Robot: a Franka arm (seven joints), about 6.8 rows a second.
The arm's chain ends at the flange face. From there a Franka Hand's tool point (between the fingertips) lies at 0.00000 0.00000 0.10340 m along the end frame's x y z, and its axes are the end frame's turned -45 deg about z.
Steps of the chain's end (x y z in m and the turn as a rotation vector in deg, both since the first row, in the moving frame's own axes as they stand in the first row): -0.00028, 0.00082, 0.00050, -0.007, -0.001, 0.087; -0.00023, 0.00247, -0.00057, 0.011, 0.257, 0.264; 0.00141, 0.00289, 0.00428, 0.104, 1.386, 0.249; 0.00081, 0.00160, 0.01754, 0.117, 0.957, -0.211; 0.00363, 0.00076, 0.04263, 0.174, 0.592, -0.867; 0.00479, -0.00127, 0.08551, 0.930, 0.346, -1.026; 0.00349, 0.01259, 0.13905, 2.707, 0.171, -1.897
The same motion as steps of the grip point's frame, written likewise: -0.00079, 0.00039, 0.00050, -0.004, -0.006, 0.087; -0.00157, 0.00190, -0.00057, -0.174, 0.190, 0.264; 0.00085, 0.00468, 0.00425, -0.907, 1.054, 0.249; 0.00081, 0.00277, 0.01753, -0.594, 0.759, -0.211; 0.00301, 0.00363, 0.04262, -0.296, 0.542, -0.867; 0.00591, 0.00173, 0.08549, 0.413, 0.902, -1.026; -0.00282, 0.00808, 0.13893, 1.793, 2.035, -1.897
